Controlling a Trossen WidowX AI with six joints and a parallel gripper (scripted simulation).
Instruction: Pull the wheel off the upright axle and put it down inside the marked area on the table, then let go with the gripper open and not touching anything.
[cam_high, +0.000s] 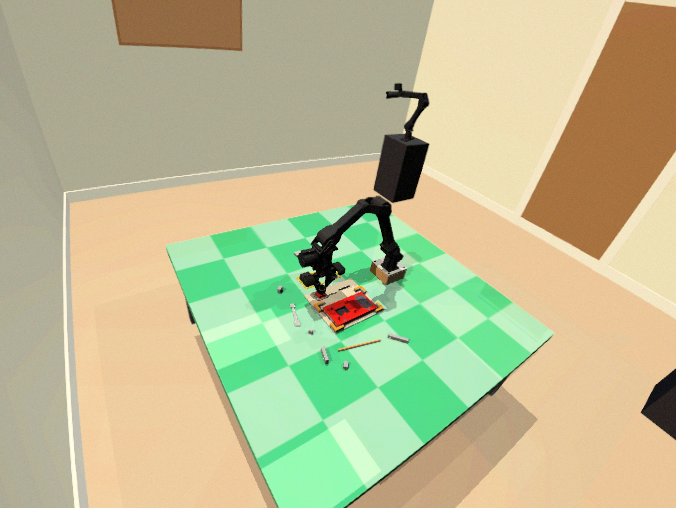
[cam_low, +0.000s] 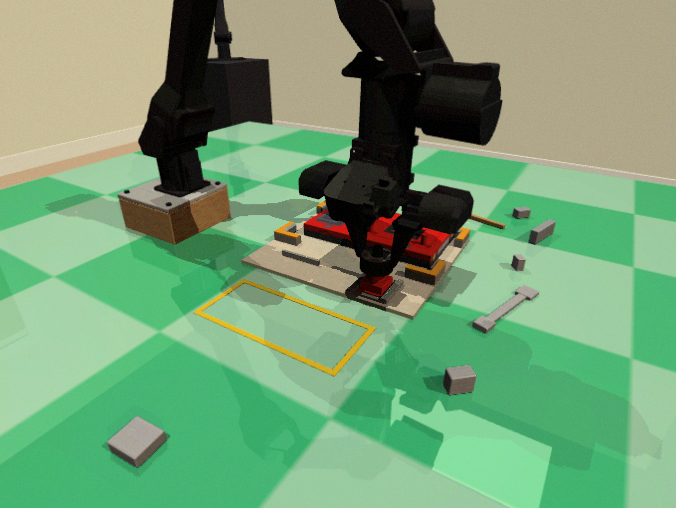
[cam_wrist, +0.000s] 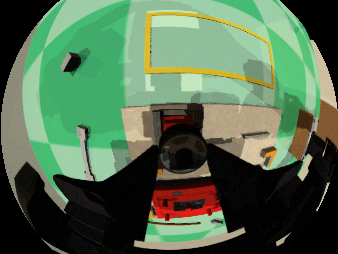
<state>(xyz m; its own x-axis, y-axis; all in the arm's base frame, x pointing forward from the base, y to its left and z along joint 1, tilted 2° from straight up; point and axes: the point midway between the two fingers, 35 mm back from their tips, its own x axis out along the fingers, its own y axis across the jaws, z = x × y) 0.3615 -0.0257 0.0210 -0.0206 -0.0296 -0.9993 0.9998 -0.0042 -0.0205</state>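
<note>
My gripper tip is now right at the dark wheel. Round my gripper tip: thin orange rod (290 mm to the left, 40 mm below, 10 mm ahead).
</note>
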